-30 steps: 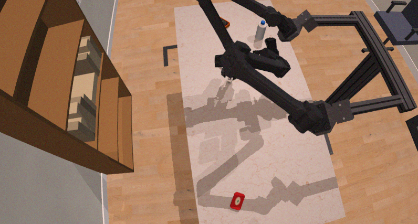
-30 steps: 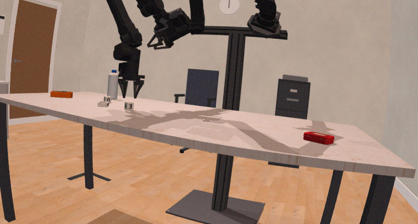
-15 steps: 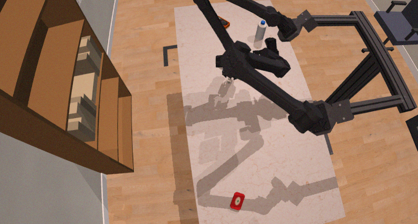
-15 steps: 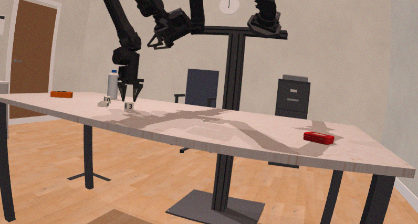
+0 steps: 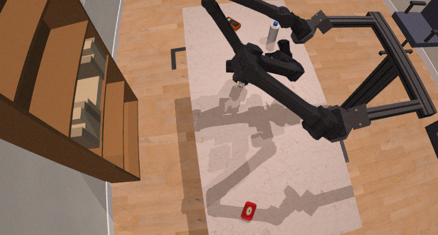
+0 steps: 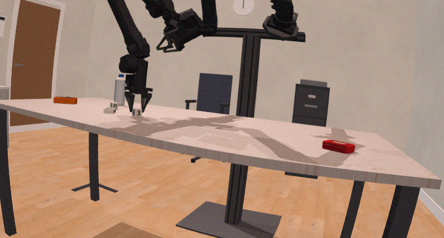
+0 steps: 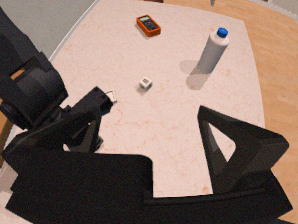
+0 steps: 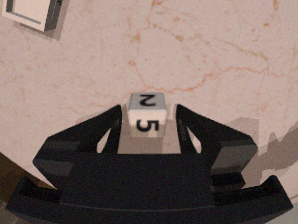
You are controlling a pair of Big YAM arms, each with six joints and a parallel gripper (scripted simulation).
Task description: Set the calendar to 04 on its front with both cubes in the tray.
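The white cube is 10 mm below my right hand. Round my right hand: red tin (70 mm ahead, 760 mm to the left, 10 mm below); white calendar tray (20 mm ahead, 140 mm to the right, 20 mm below); white bottle (290 mm behind, 380 mm to the right, 60 mm above).
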